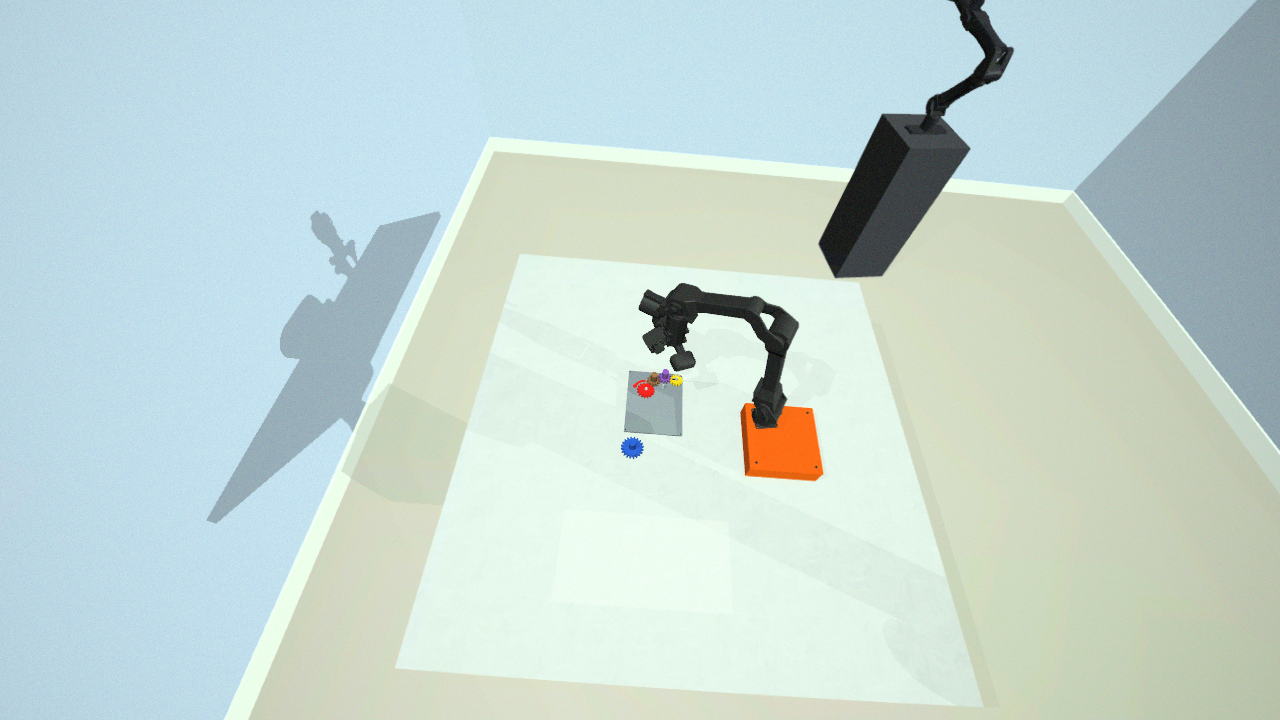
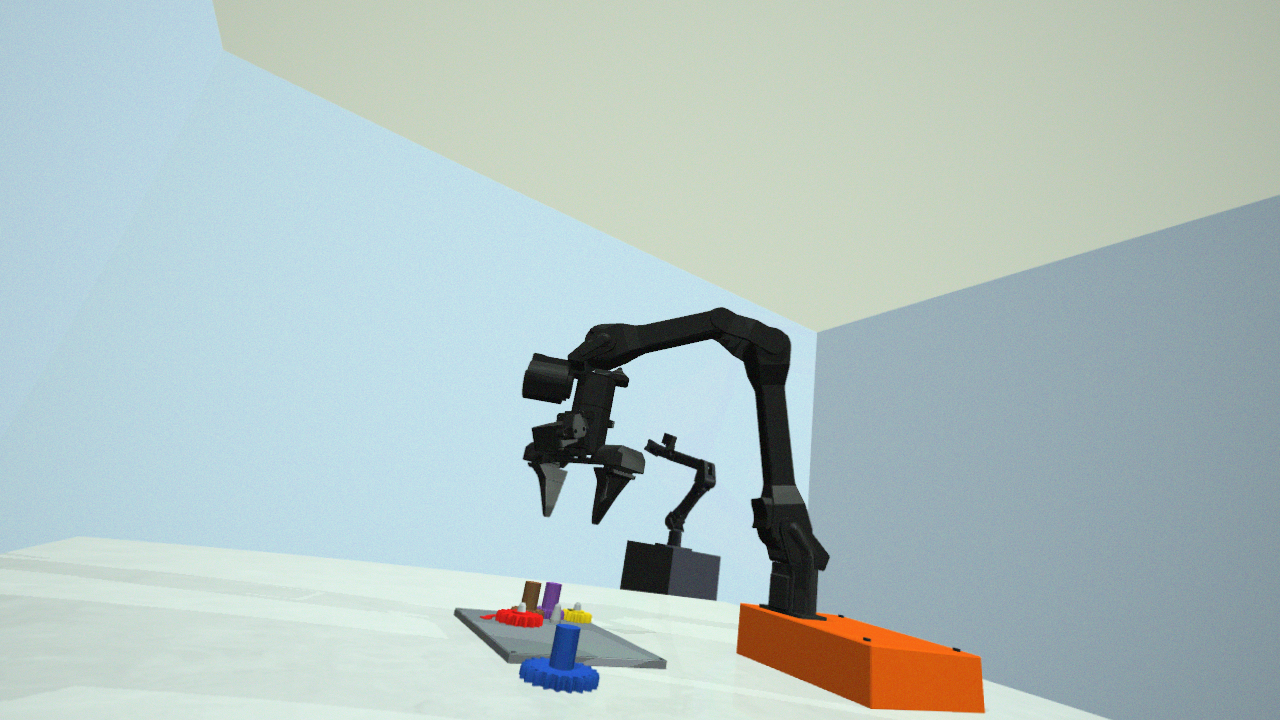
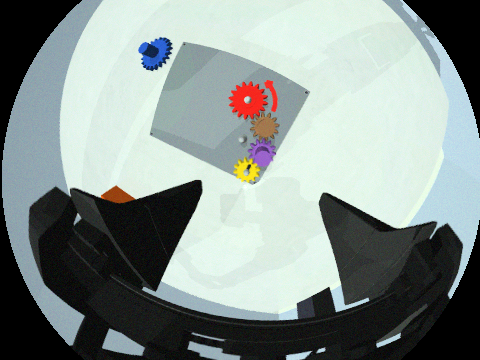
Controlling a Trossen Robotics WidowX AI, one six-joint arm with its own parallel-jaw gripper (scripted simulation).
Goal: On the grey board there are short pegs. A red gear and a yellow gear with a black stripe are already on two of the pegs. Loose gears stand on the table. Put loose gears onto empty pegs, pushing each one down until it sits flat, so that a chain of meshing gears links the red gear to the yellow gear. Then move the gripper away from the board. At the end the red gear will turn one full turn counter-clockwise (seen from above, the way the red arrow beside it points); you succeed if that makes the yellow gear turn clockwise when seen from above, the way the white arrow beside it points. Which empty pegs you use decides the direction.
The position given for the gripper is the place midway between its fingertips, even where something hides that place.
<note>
The gripper (image 2: 569,520) is open and holds nothing. Also in view: a blue gear (image 3: 154,54) and a red gear (image 3: 245,109).
The gripper also shows in image 1 (image 1: 669,357) and in image 3 (image 3: 262,192).
</note>
